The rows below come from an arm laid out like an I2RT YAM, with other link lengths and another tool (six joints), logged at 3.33 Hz.
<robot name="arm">
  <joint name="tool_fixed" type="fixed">
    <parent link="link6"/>
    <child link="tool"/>
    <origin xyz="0.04 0.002 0.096" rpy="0 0.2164 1.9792"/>
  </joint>
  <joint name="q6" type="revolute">
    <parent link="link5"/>
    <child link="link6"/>
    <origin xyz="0.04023 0 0.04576" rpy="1.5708 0 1.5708"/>
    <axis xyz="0 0 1"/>
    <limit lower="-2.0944" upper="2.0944"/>
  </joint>
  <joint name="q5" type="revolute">
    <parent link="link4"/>
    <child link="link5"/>
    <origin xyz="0.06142 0.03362 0.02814" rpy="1.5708 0 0"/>
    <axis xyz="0 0 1"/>
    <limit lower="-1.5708" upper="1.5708"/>
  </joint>
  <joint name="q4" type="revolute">
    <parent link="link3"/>
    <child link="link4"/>
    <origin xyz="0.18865 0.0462 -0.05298"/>
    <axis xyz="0 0 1"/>
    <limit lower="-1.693" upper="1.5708"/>
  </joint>
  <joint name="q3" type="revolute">
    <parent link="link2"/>
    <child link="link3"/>
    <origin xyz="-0.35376 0 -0.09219" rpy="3.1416 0 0"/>
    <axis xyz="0 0 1"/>
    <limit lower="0" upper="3.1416"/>
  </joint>
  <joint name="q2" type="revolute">
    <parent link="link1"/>
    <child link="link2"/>
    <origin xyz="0.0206 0.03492 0.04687" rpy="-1.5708 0 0"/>
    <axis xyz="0 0 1"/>
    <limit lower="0" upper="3.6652"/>
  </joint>
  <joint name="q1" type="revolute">
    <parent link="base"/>
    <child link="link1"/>
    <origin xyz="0 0 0.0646"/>
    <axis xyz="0 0 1"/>
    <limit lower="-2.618" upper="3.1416"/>
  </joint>
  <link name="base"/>
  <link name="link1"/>
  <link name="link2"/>
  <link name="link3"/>
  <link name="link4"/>
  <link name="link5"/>
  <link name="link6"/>
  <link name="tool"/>
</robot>
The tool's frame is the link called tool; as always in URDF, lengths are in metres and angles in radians.
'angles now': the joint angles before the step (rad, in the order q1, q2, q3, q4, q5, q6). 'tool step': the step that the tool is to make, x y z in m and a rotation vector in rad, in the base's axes. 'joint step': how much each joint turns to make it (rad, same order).
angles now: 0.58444, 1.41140, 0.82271, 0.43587, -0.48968, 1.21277
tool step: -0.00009, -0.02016, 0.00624, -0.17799, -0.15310, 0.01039
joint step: -0.01976, -0.04650, 0.07134, -0.20879, 0.01646, -0.26415
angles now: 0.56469, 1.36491, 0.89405, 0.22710, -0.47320, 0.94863
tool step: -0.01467, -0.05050, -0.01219, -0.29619, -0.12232, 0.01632
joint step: -0.08441, -0.08360, 0.03714, -0.33199, 0.01503, -0.37296
